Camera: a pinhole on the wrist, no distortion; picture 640 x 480 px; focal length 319.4 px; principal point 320.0 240.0 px. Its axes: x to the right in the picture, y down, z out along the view. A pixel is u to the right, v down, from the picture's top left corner.
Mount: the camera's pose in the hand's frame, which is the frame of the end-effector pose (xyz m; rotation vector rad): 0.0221 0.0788 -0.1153 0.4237 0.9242 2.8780
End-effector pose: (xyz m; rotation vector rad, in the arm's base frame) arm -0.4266 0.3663 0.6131 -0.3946 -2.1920 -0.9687
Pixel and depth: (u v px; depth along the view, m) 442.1 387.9 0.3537
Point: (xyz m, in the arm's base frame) -0.4737 0.6900 0.5594
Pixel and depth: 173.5 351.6 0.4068
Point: -0.6847 0.6498 0.8057
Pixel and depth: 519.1 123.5 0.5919
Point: -0.1235 1.0287 0.6939
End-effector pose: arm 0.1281 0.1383 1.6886 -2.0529 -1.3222 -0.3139
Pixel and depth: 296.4 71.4 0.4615
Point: 0.6632 0.1936 1.5044
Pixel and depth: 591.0 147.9 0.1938
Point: 0.3132 0.0394 1.5111
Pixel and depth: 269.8 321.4 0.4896
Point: 0.3971 0.4520 1.4778
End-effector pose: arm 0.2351 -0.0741 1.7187 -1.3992 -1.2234 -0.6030
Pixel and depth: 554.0 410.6 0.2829
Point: 0.2708 0.1436 1.5169
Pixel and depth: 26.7 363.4 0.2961
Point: 0.4189 0.1743 1.9733
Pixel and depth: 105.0 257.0 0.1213
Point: 0.4048 -0.0422 1.7963
